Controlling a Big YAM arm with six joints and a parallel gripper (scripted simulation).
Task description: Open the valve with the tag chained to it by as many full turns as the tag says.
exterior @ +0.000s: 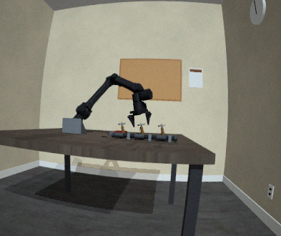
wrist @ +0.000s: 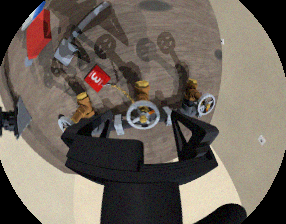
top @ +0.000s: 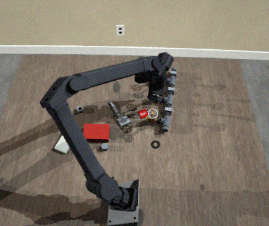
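The red tag is 70 mm behind my hand, 40 mm to the left of it and 90 mm below it. Also, from my hand: grey hammer-like tool (110 mm behind, 170 mm to the left, 80 mm below); small grey cylinder (290 mm behind, 200 mm to the left, 80 mm below); red block (230 mm behind, 260 mm to the left, 70 mm below).
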